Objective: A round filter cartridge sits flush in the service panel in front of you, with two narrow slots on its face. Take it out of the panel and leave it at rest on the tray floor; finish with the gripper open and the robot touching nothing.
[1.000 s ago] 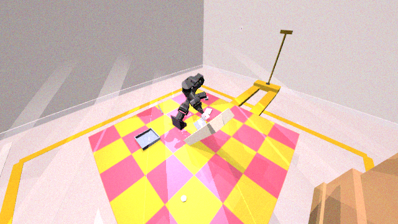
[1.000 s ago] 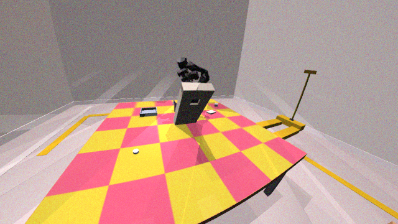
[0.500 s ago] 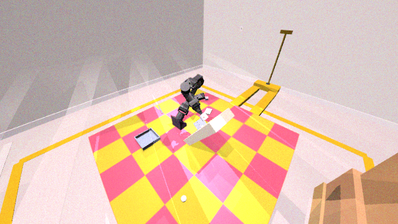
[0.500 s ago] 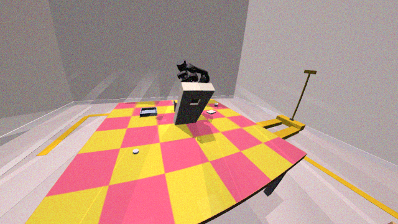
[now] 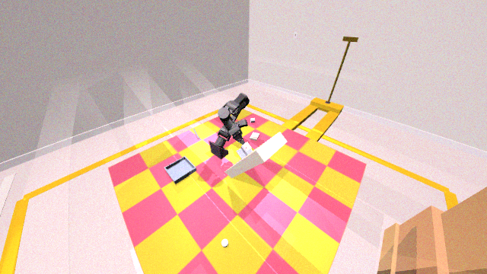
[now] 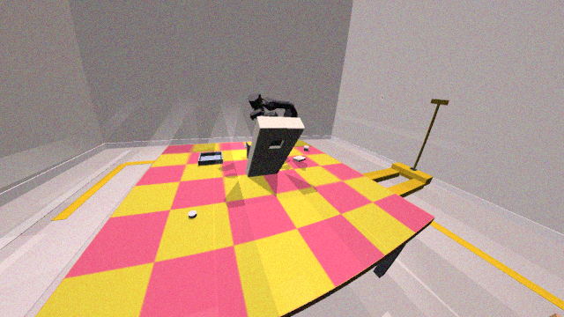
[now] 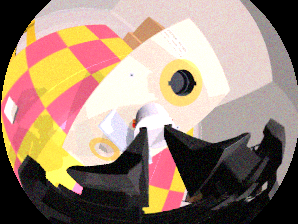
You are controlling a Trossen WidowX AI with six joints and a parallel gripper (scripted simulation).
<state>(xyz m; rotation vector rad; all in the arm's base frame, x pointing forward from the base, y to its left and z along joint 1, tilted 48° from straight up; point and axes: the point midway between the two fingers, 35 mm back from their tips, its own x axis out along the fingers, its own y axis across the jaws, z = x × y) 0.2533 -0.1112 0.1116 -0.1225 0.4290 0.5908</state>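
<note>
Right now my gripper tip is 1 cm short of the round filter cartridge and 1 cm above it. Round my gripper tip: grey tray (30 cm behind, 29 cm to the right, 23 cm below); then flat white block (33 cm to the left, 23 cm below, 22 cm behind); then service panel (5 cm below, 5 cm ahead).
</note>
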